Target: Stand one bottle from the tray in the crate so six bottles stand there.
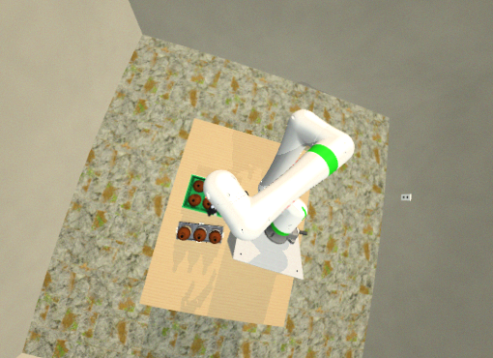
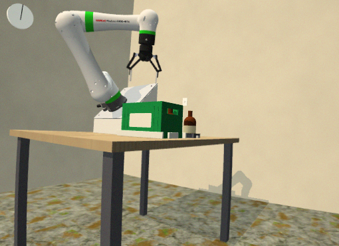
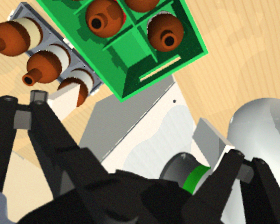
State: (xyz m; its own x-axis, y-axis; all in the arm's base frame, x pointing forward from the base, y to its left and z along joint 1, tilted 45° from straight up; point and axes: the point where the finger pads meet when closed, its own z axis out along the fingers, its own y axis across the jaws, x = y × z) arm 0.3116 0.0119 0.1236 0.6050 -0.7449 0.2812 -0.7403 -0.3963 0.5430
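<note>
Now: hand 10 cm short of the brown bottle, 21 cm to the right of it and 23 cm above it. From my hand the other things lie so: grey tray (10 cm ahead, 21 cm to the left, 31 cm below); green crate (10 cm ahead, 2 cm to the right, 23 cm below).
</note>
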